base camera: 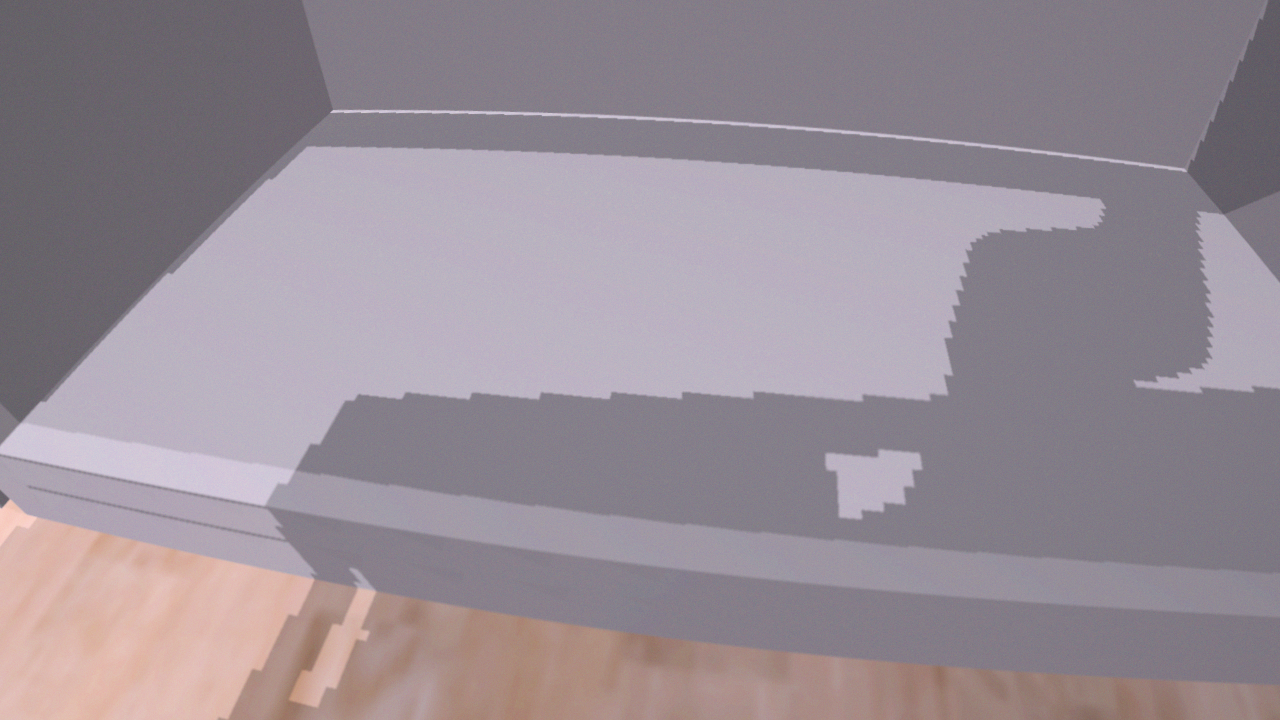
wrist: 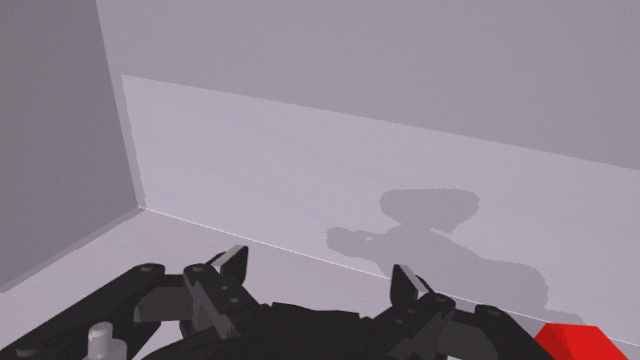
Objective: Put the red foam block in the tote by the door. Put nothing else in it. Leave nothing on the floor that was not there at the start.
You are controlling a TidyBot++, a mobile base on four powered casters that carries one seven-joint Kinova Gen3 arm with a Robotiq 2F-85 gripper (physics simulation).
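Places are measured from the arm's base along level axes (x ahead, y left, z up), in centimetres.
Where they show: gripper, fingertip midpoint: (wrist: 318,271).
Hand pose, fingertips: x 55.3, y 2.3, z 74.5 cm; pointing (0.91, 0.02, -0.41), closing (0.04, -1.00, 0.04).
After its pixels a point has its place.
The red foam block (wrist: 582,341) @(x 62.2, y -25.0, z 63.9 cm) shows in part at the lower right corner of the wrist view, to the right of the right finger and outside the span of the fingers. The arm hides part of it, and the frame's edge cuts it off. My gripper (wrist: 318,271) @(x 55.3, y 2.3, z 74.5 cm) is open, with its two fingertips wide apart and no thing between them. The block does not show in the base camera view. The tote by the door does not show for certain in either view.
A grey raised surface (base camera: 581,268) @(x 48.4, y 5.5, z -32.0 cm) with a thick front edge spans the base camera view, with a back wall (base camera: 760,62) @(x 70.8, y -8.8, z -26.2 cm) and side walls around it. Wooden floor (base camera: 116,591) @(x 27.3, y 33.3, z -39.6 cm) lies below the front edge. Shadows fall on the surface and wall.
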